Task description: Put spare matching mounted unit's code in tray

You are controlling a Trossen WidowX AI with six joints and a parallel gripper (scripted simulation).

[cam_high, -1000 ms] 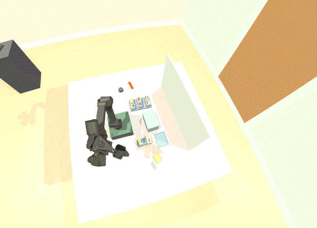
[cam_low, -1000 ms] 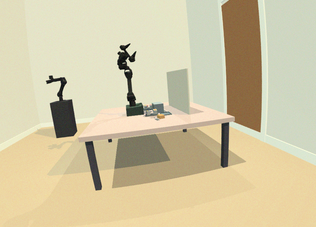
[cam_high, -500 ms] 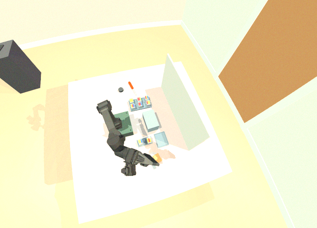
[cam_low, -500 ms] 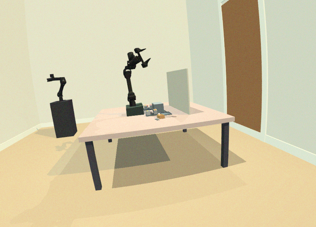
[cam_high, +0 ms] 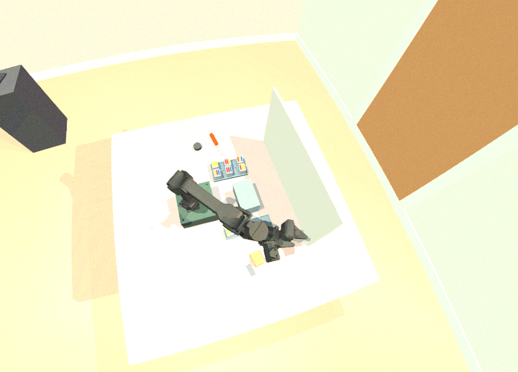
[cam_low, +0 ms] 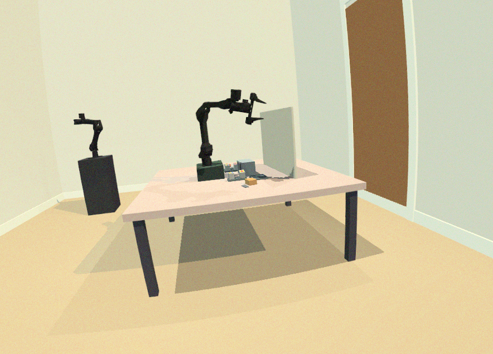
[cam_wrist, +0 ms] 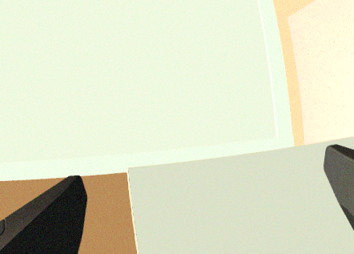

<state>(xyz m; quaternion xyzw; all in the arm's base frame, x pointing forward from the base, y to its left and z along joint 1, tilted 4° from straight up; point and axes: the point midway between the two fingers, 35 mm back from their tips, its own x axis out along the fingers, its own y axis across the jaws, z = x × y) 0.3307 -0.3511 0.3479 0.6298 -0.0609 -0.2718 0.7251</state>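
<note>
My gripper tip is now 170 mm past the grey spare block, 610 mm to the right of it and 390 mm above it. Round my gripper tip: tall panel 180 mm ahead, 350 mm to the left, 210 mm below; then grey hex key 160 mm behind, 10 mm to the right, 430 mm below; then pale blue tray 20 mm behind, 180 mm to the left, 430 mm below.
</note>
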